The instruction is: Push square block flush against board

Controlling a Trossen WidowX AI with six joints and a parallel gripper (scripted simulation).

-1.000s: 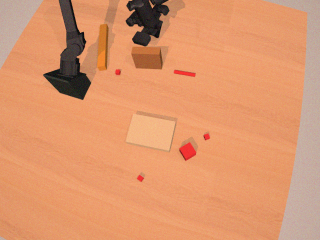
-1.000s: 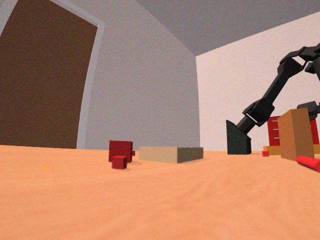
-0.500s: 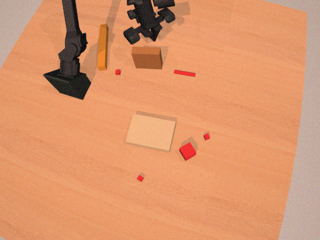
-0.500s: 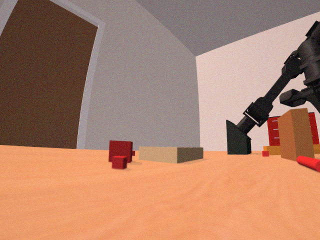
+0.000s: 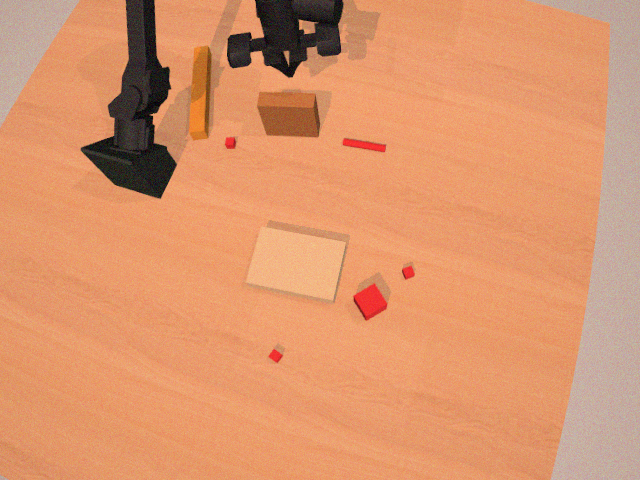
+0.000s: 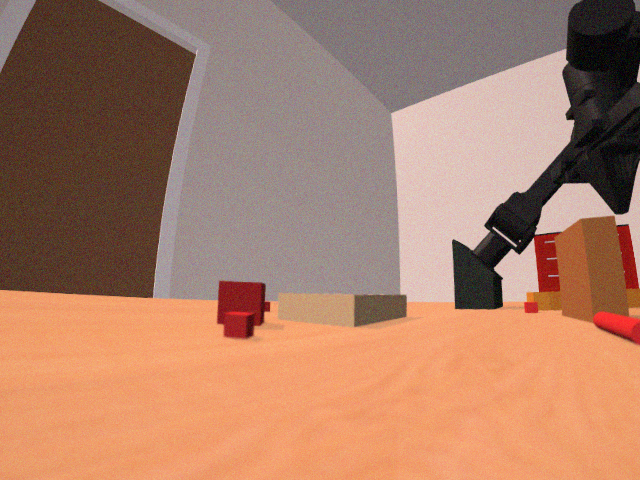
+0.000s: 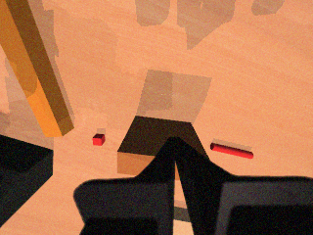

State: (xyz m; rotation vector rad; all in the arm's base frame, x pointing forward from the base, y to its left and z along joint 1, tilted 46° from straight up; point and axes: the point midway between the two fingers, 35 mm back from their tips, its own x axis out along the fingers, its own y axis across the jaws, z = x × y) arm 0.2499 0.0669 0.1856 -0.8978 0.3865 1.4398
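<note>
My gripper tip is 4 cm to the left of the brown square block and 6 cm above it. The rest, counted from my gripper tip: long orange board (21 cm behind, 1 cm to the left, 10 cm below); then pale tan board (7 cm ahead, 31 cm to the right, 10 cm below); then thin red rod (14 cm ahead, 6 cm to the right, 11 cm below).
</note>
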